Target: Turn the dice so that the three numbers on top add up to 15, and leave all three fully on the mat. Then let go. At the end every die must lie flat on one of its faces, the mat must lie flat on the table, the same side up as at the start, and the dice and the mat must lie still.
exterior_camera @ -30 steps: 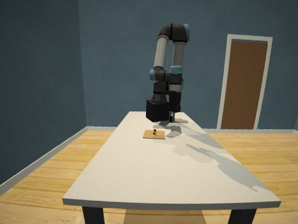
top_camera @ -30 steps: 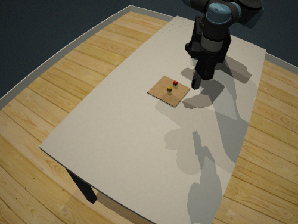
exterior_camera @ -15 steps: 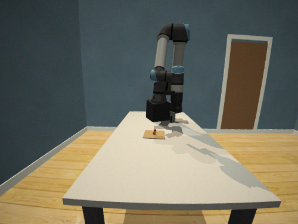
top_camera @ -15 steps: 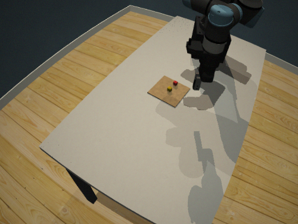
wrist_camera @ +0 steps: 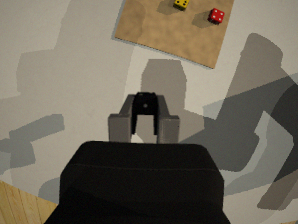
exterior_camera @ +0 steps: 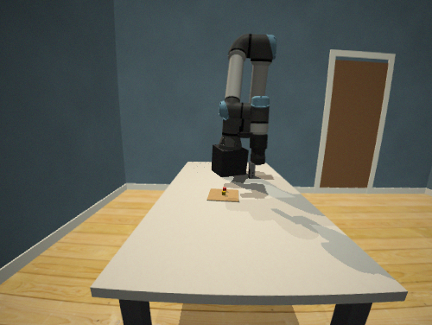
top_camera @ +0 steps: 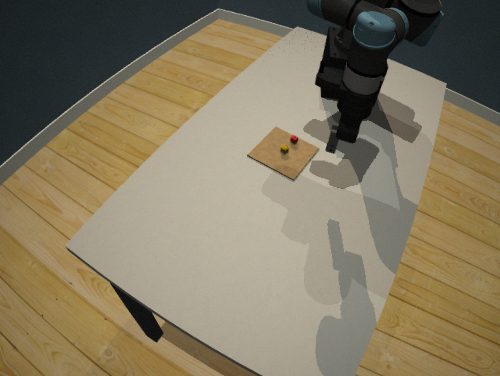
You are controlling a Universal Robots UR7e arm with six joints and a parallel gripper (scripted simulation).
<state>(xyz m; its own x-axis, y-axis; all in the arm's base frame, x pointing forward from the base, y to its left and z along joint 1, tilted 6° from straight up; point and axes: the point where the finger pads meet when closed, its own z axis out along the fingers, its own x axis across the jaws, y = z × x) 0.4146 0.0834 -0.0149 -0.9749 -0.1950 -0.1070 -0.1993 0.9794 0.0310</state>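
Now: the yellow die 12 cm to the right of my hand, 10 cm below it and 2 cm behind it. From my hand the other things lie so: black die (1 cm below); red die (12 cm to the right, 10 cm below, 6 cm behind); brown mat (12 cm to the right, 11 cm below, 2 cm behind).
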